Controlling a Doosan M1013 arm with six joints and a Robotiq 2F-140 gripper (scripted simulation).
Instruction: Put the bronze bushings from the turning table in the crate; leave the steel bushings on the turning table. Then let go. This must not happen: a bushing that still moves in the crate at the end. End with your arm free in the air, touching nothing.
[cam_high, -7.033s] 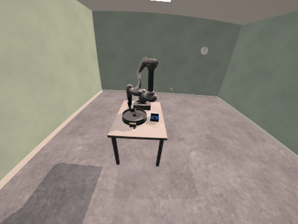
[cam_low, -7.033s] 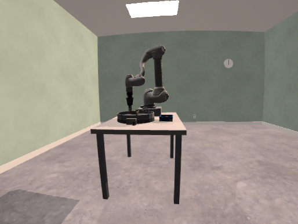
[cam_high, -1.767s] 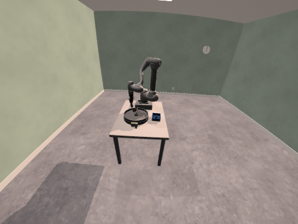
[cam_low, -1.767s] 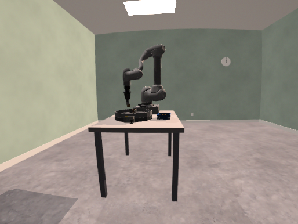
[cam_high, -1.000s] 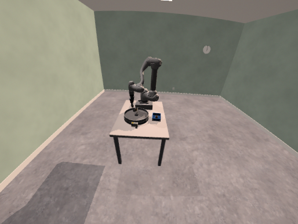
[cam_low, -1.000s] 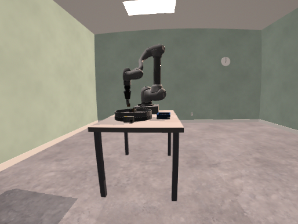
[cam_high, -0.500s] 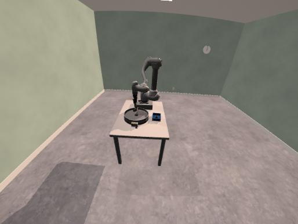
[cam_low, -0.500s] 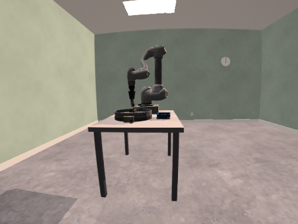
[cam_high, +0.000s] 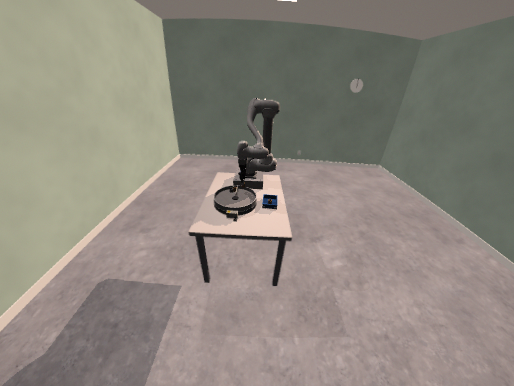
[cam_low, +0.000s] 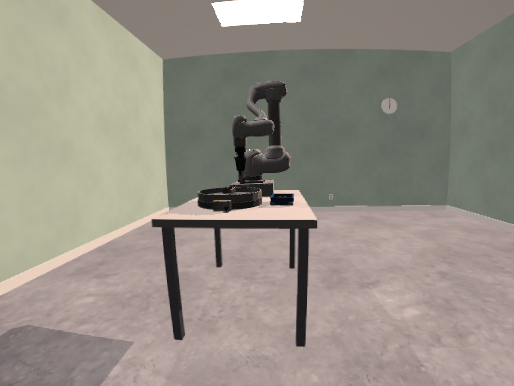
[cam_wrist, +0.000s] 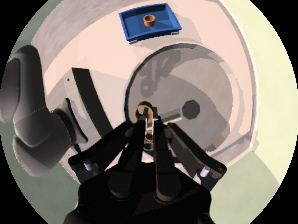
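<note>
Now: the blue crate 90 mm ahead of my hand, 290 mm to the left of it and 160 mm below it. Also, from my hand: round turning table 120 mm ahead, 60 mm to the right, 130 mm below.
</note>
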